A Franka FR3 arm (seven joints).
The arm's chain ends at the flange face. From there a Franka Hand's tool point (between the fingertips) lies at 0.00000 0.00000 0.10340 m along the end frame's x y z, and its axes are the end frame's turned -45 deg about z.
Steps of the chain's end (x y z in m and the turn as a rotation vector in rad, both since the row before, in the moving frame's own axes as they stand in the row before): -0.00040 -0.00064 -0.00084 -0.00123 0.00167 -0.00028; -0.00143 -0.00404 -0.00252 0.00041 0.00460 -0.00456; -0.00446 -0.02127 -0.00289 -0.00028 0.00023 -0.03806; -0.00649 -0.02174 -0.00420 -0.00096 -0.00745 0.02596; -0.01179 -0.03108 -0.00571 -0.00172 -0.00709 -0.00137; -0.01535 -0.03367 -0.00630 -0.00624 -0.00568 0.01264; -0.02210 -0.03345 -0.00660 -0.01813 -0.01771 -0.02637
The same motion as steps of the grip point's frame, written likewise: 0.00020 -0.00052 -0.00084 -0.00205 0.00031 -0.00028; 0.00221 -0.00356 -0.00252 -0.00296 0.00354 -0.00456; 0.01188 -0.01816 -0.00289 -0.00036 -0.00004 -0.03806; 0.01017 -0.02044 -0.00420 0.00459 -0.00595 0.02596; 0.01300 -0.03071 -0.00571 0.00380 -0.00623 -0.00137; 0.01208 -0.03463 -0.00630 -0.00040 -0.00843 0.01264; 0.00541 -0.03921 -0.00663 -0.00030 -0.02534 -0.02637
